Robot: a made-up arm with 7 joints.
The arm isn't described. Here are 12 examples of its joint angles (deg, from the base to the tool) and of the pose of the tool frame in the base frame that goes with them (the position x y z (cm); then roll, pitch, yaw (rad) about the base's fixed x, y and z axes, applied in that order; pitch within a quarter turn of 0, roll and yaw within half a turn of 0).
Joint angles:
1: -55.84 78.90 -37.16 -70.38 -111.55 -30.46 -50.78
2: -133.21 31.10 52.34 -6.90 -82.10 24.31 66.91
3: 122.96 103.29 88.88 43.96 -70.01 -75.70 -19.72
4: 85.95 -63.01 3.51 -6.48 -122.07 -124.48 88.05
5: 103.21 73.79 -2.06 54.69 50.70 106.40 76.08
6: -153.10 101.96 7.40 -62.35 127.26 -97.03 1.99
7: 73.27 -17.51 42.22 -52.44 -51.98 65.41 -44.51
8: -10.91 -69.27 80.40 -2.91 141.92 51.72 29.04
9: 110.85 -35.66 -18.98 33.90 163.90 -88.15 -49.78
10: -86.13 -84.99 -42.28 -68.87 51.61 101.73 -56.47
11: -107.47 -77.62 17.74 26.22 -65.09 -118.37 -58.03
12: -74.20 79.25 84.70 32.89 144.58 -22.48 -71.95
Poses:
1: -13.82 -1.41 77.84 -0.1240 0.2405 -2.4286
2: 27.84 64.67 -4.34 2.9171 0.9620 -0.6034
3: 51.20 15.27 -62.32 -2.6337 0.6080 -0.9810
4: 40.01 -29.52 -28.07 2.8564 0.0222 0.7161
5: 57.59 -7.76 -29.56 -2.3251 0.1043 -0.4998
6: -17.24 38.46 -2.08 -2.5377 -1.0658 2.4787
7: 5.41 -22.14 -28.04 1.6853 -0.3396 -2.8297
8: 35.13 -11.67 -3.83 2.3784 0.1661 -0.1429
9: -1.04 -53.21 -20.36 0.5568 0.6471 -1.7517
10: 4.50 14.59 36.74 -1.9765 0.3494 2.7806
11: 8.46 36.46 -19.54 2.9841 0.1363 2.8456
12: 73.01 -0.16 43.12 -2.3836 -0.0941 -1.0272
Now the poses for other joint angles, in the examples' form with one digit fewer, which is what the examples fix.
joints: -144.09 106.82 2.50 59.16 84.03 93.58 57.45
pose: 31.9 58.4 31.2 -0.868 -0.002 1.163
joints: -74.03 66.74 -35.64 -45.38 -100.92 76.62 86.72
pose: -3.2 18.5 37.0 -2.691 0.370 2.082
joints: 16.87 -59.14 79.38 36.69 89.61 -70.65 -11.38
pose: 24.3 19.9 32.1 -0.557 0.932 1.479
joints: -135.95 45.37 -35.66 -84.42 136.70 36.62 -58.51
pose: 26.3 69.8 -26.8 2.910 0.300 0.685
